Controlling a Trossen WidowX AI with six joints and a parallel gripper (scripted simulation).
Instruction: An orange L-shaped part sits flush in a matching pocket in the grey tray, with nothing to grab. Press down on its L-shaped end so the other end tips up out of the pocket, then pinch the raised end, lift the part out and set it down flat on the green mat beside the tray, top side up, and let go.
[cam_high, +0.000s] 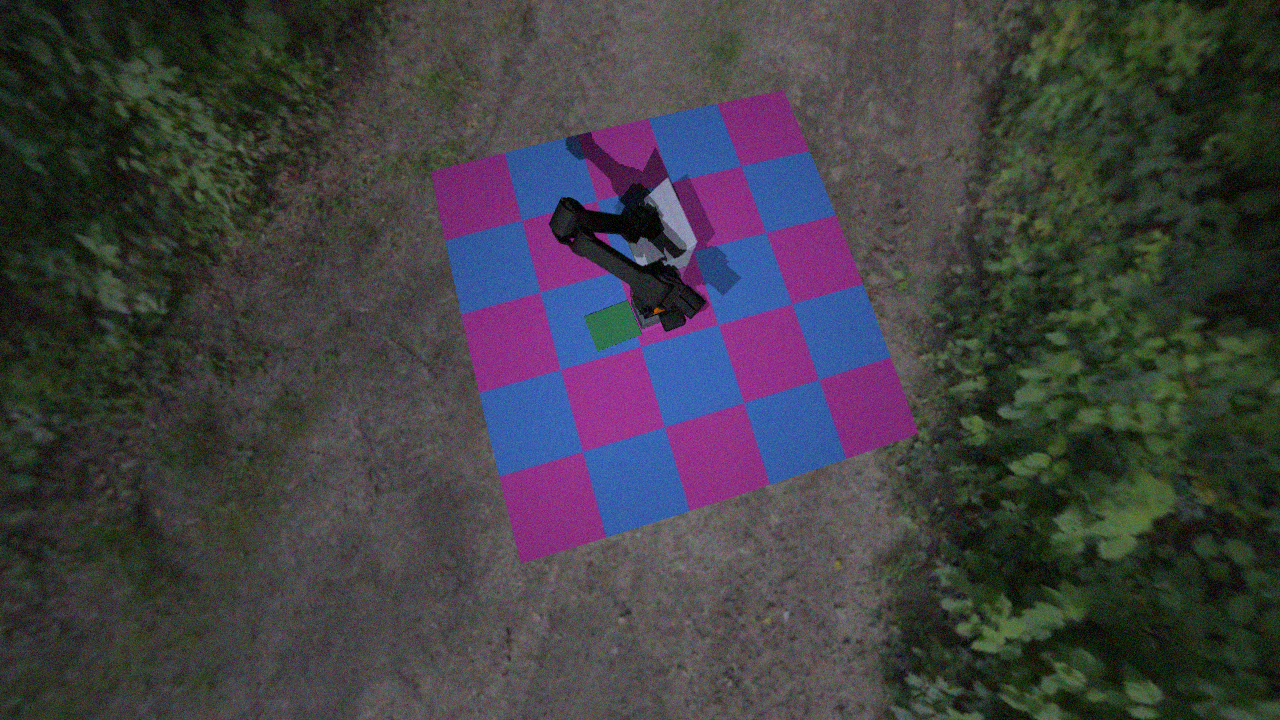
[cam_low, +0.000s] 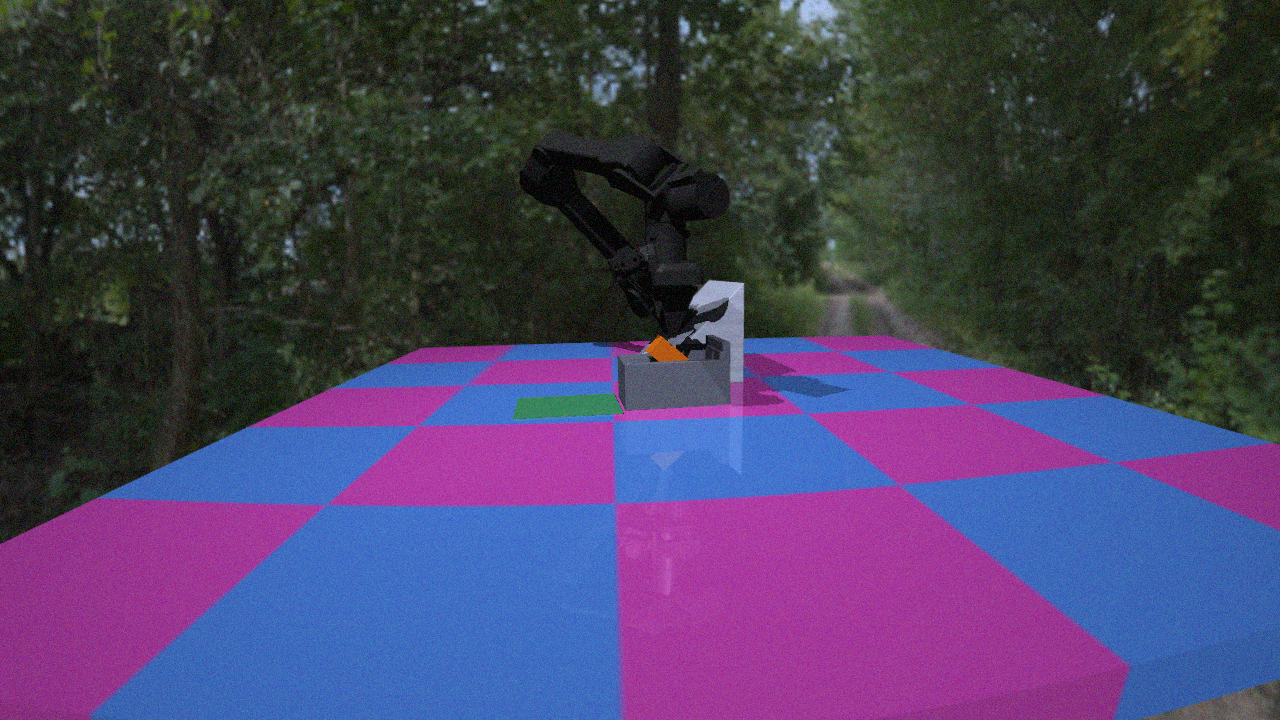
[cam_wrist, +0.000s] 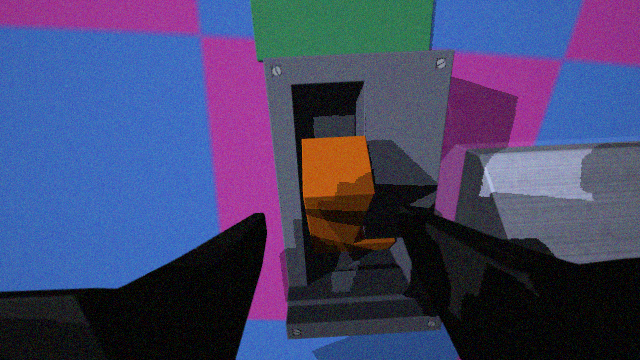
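My gripper tip is 20 mm past the orange L-shaped part, 30 mm to the right of it and 60 mm above it. Also, from my gripper tip: green mat: 20 mm behind, 150 mm to the right, 110 mm below.
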